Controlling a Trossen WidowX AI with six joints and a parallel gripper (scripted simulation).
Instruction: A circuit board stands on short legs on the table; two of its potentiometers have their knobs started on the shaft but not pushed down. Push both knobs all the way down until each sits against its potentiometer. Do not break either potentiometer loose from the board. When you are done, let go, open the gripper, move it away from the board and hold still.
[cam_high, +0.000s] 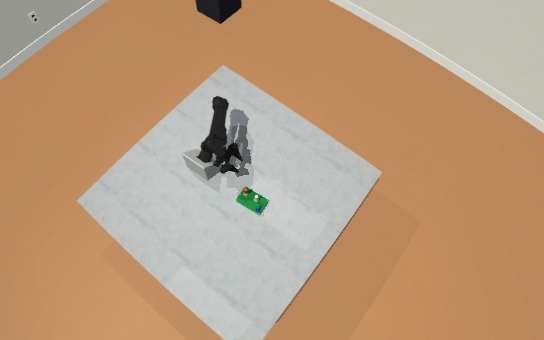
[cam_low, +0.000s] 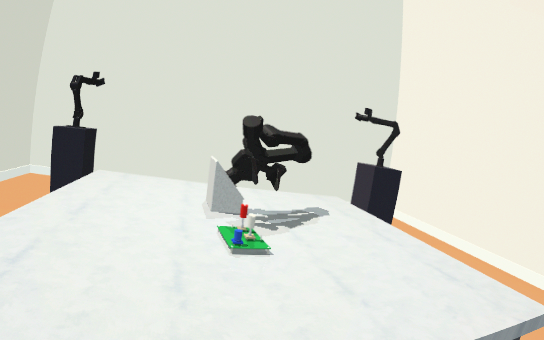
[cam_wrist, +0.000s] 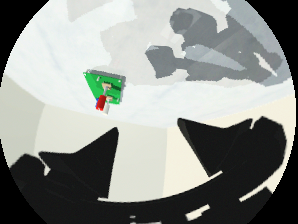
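Right now the red knob is 10 cm ahead of my gripper tip, 8 cm to the right of it and 5 cm below it.
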